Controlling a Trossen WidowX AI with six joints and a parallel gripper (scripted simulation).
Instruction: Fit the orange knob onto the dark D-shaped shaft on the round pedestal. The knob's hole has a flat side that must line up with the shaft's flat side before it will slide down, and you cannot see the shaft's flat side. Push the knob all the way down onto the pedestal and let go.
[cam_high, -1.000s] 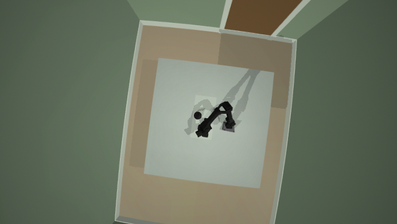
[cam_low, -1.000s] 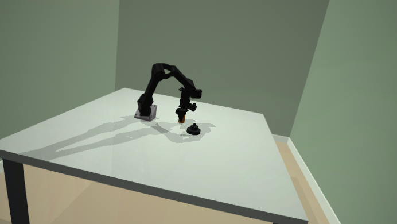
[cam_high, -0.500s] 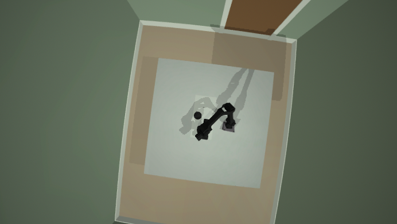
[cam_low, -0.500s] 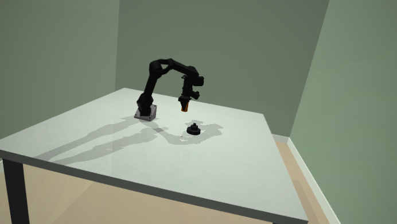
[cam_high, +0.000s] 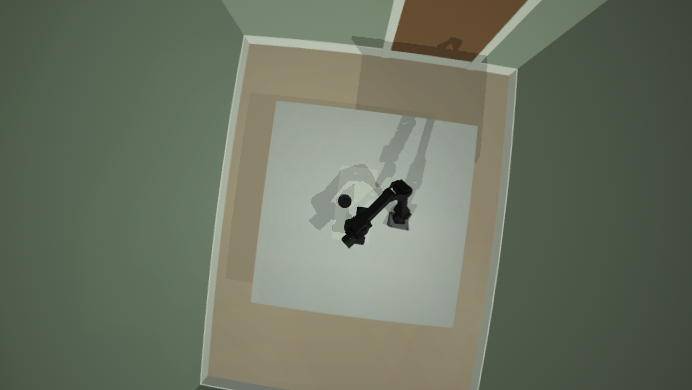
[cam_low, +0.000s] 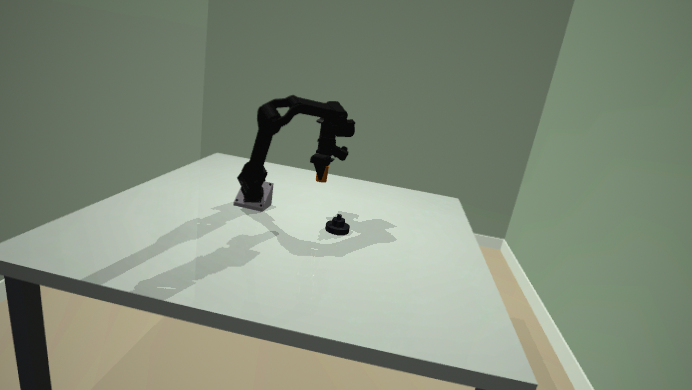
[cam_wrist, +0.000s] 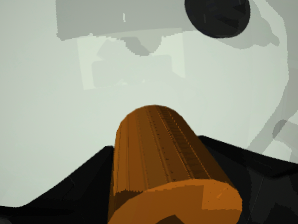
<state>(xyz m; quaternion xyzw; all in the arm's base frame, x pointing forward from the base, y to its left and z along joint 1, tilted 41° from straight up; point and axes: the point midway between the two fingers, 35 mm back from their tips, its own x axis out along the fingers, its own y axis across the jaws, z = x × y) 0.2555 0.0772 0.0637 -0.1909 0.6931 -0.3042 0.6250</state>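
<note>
Right now my gripper tip is 90 mm short of the round dark pedestal, 120 mm to the left of it and 110 mm above it. The rest, counted from my gripper tip: orange knob: 20 mm above.
</note>
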